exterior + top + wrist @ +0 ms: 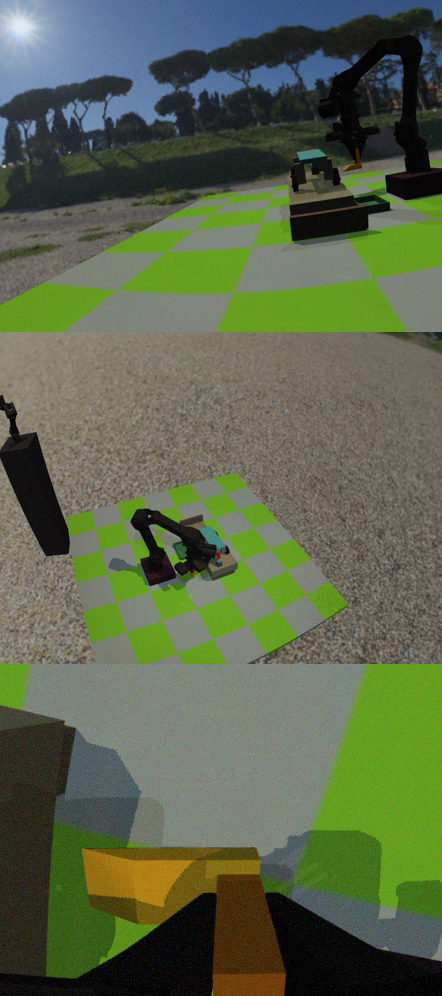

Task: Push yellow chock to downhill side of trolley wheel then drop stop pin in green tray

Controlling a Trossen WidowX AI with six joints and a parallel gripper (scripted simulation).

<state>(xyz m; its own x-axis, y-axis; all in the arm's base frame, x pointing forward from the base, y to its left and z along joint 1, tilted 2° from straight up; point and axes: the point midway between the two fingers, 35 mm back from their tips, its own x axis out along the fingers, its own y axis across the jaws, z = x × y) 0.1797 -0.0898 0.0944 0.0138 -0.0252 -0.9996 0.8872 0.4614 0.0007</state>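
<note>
My gripper tip is now 160 mm to the right of the teal trolley and 140 mm short of it. The rest, counted from my gripper tip: red-headed stop pin 140 mm ahead, 40 mm to the left, 20 mm above; then green tray 230 mm to the left, 120 mm below, 10 mm behind; then yellow chock 20 mm ahead, 10 mm to the left, 10 mm below.
</note>
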